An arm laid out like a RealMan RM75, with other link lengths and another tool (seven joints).
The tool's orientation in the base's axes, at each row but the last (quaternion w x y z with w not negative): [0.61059 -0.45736 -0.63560 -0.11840]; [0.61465 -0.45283 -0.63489 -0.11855]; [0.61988 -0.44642 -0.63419 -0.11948]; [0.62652 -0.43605 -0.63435 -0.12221]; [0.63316 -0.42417 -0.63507 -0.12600]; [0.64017 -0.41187 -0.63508 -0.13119]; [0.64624 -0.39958 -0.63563 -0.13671]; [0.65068 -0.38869 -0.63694 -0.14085]
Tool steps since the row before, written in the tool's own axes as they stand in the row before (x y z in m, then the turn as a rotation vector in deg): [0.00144 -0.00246 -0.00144 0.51 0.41 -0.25]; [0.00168 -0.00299 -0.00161 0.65 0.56 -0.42]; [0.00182 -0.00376 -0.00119 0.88 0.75 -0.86]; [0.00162 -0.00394 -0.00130 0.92 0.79 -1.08]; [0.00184 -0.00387 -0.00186 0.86 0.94 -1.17]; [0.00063 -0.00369 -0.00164 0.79 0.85 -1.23]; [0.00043 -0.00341 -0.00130 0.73 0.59 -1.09]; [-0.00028 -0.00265 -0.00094 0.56 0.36 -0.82]
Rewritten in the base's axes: [-0.00059 -0.00175 0.00260 0.55 0.27 0.34]; [-0.00079 -0.00210 0.00305 0.79 0.30 0.44]; [-0.00157 -0.00223 0.00338 1.27 0.19 0.66]; [-0.00162 -0.00259 0.00324 1.45 0.08 0.72]; [-0.00111 -0.00295 0.00345 1.61 0.08 0.62]; [-0.00129 -0.00323 0.00215 1.58 -0.04 0.60]; [-0.00134 -0.00295 0.00173 1.29 -0.13 0.62]; [-0.00116 -0.00248 0.00071 0.92 -0.15 0.50]
